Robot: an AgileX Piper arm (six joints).
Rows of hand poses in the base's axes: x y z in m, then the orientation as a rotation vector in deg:
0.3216 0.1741 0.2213 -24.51 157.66 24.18
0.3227 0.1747 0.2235 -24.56 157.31 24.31
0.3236 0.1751 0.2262 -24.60 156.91 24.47
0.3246 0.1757 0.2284 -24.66 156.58 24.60
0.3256 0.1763 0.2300 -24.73 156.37 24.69
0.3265 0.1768 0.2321 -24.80 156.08 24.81
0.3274 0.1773 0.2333 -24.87 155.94 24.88
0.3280 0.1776 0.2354 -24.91 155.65 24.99
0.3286 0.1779 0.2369 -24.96 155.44 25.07
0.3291 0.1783 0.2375 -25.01 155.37 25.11
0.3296 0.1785 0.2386 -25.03 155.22 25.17
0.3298 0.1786 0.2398 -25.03 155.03 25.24
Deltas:
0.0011 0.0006 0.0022 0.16 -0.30 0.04
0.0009 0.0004 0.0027 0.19 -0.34 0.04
0.0010 0.0006 0.0022 0.16 -0.28 0.05
0.0010 0.0006 0.0016 0.10 -0.18 0.06
0.0009 0.0005 0.0021 0.14 -0.25 0.06
0.0009 0.0005 0.0012 0.07 -0.12 0.06
0.0006 0.0003 0.0021 0.14 -0.25 0.04
0.0006 0.0003 0.0015 0.10 -0.18 0.04
0.0005 0.0004 0.0006 0.04 -0.06 0.04
0.0005 0.0002 0.0011 0.07 -0.13 0.02
0.0002 0.0001 0.0012 0.09 -0.16 0.01

